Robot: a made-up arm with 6 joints.
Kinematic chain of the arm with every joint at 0, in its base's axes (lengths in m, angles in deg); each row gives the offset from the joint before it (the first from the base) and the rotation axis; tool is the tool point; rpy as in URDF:
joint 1: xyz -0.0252 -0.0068 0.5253 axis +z
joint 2: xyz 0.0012 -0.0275 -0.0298 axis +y
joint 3: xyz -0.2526 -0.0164 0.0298 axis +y
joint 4: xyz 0.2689 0.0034 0.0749 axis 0.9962 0 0.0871
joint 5: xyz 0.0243 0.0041 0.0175 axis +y
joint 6: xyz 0.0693 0.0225 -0.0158 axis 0.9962 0 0.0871
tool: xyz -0.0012 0.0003 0.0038 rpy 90 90 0
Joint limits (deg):
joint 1: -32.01..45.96
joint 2: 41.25..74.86
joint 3: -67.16..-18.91
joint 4: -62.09..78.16
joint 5: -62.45..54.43
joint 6: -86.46..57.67
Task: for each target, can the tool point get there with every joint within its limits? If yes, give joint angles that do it. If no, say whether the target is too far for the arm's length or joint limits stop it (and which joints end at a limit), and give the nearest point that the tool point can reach.
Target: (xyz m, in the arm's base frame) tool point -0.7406 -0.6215 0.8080
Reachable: no: too far | nearest point -0.0085 -0.1352 0.9401 | short by 0.889 m
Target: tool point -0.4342 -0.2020 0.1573
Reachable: no: joint limits stop it (at a limit: joint 1, joint 2, joint 3, joint 5, joint 6) | nearest point 0.0779 -0.1548 0.4973 | short by 0.616 m
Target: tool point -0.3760 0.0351 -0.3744
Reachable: no: too far | nearest point 0.1118 0.1034 0.4867 | short by 0.992 m
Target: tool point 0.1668 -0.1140 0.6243
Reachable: yes | joints -25.97 52.05 -28.43 -5.70 13.49 -71.58
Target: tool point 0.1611 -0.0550 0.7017
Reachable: yes | joints -13.87 43.95 -35.08 23.19 27.48 -19.10
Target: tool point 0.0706 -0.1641 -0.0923
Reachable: no: joint limits stop it (at a limit: joint 1, joint 2, joint 3, joint 4, joint 6) | nearest point 0.1264 -0.1506 0.4759 | short by 0.571 m
